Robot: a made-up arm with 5 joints.
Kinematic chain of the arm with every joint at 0, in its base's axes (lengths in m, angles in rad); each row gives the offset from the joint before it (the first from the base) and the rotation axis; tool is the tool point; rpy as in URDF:
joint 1: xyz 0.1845 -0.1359 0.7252 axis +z
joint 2: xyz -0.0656 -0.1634 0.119 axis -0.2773 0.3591 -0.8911
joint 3: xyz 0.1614 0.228 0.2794 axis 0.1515 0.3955 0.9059
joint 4: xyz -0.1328 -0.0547 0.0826 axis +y
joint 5: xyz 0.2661 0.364 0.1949 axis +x
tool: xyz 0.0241 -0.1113 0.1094 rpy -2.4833 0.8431 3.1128
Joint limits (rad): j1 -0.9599..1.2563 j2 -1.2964..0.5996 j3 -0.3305..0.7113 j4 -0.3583..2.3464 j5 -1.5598..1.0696
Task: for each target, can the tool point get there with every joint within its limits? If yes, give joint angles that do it. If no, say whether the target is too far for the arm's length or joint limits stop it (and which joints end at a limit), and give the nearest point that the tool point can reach.
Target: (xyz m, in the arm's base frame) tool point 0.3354 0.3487 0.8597
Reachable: yes | joints 1.0026 0.3835 -0.0513 1.4333 -0.3483
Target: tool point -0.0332 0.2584 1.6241
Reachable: yes | joints -0.1108 -0.4982 0.6160 0.0291 -1.2949
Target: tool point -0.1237 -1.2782 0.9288
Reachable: no: joint limits stop it (at a limit: joint 1, joint 2, joint 3, joint 5) | nearest point -0.0681 -0.8088 0.9991 | short by 0.478 m
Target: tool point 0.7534 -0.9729 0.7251
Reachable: no: joint limits stop it (at a limit: joint 1, joint 2, joint 3, joint 5) | nearest point 0.6257 -0.6943 0.8656 | short by 0.337 m
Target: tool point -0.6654 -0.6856 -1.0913
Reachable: no: too far | nearest point -0.3493 -0.4812 0.7630 | short by 1.892 m
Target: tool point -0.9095 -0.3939 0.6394
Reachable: no: joint limits stop it (at a limit: joint 2, joint 4, joint 5) | nearest point -0.4591 -0.2877 0.7712 | short by 0.481 m
